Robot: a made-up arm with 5 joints.
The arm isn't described. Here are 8 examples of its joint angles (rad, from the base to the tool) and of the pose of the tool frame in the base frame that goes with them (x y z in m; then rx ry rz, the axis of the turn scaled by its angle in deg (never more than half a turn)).
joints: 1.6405 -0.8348 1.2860 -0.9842 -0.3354
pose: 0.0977 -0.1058 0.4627 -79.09 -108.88 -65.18
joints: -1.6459 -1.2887 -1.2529 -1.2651 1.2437
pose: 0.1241 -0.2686 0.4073 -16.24 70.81 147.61
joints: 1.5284 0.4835 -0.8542 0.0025 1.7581
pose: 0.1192 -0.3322 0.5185 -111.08 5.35 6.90
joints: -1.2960 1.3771 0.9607 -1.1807 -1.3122
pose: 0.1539 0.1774 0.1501 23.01 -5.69 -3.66
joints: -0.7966 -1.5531 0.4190 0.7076 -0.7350
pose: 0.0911 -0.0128 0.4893 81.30 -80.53 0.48
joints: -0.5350 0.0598 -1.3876 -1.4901 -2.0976
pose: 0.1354 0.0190 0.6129 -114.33 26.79 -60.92
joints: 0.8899 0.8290 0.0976 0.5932 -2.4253
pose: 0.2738 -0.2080 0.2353 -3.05 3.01 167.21
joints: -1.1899 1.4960 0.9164 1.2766 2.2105
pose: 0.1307 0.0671 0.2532 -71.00 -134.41 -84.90
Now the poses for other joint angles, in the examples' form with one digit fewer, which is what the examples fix.
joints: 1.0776 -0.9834 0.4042 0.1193 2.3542
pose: 0.142 -0.068 0.543 -120.5 14.6 43.4
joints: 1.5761 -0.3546 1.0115 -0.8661 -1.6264
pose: 0.104 -0.186 0.449 -6.8 136.7 110.7
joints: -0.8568 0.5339 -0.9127 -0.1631 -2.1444
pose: 0.322 0.252 0.526 126.9 -5.8 -44.5
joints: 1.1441 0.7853 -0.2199 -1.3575 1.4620
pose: 0.247 -0.312 0.412 -129.9 -39.0 7.5
